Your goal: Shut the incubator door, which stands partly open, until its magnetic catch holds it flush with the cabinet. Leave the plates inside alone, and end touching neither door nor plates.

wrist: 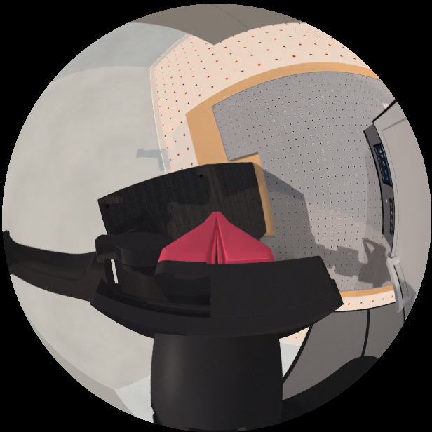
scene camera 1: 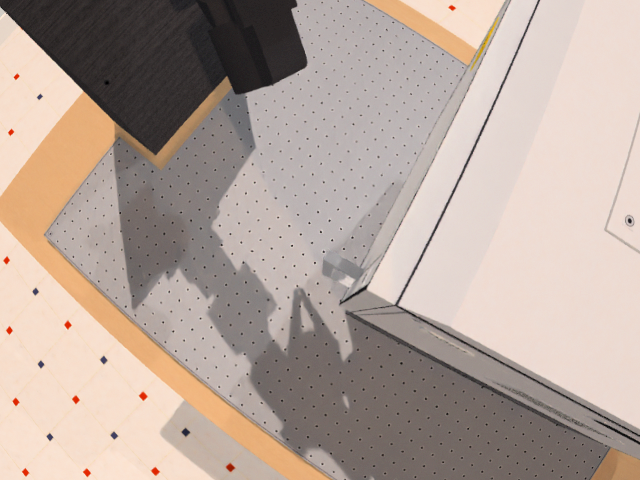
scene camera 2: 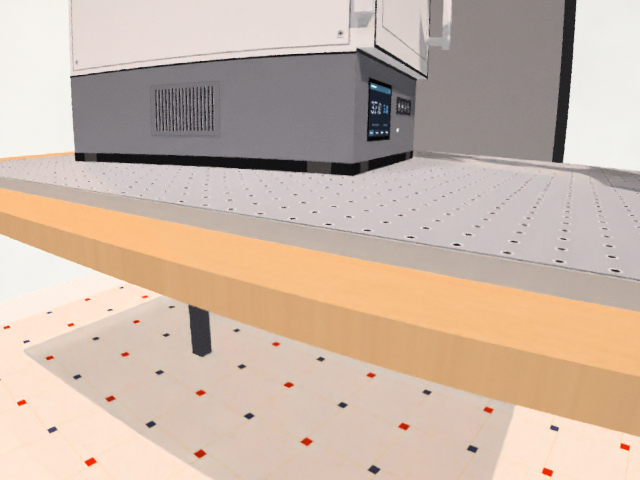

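The incubator door (scene camera 1: 439, 175) (scene camera 2: 400, 31) (wrist: 415, 160) stands in line with the front of the white cabinet (scene camera 1: 558, 206) (scene camera 2: 206, 31). In scene camera 1 a thin, dark, even seam separates the two, and I see no wedge-shaped gap. Whether the magnetic catch holds cannot be seen. The grey door handle (scene camera 1: 336, 263) (scene camera 2: 446, 20) (wrist: 401, 292) sticks out from the door's front. My gripper (wrist: 216, 217) is shut and empty, its red fingertips together. It is well away from the door and handle. Its fingertips do not show in scene camera 1. The plates are hidden inside the cabinet.
A dark block-like stand (scene camera 1: 118, 77) (wrist: 185, 200) rises beside the perforated board (scene camera 1: 330, 129) (scene camera 2: 491, 206) (wrist: 300, 120). The board lies on a wooden table (scene camera 1: 31, 196) (scene camera 2: 310, 289) (wrist: 200, 135). The incubator's grey base (scene camera 2: 258, 118) carries a display (scene camera 2: 379, 111) (wrist: 383, 165) below the door.
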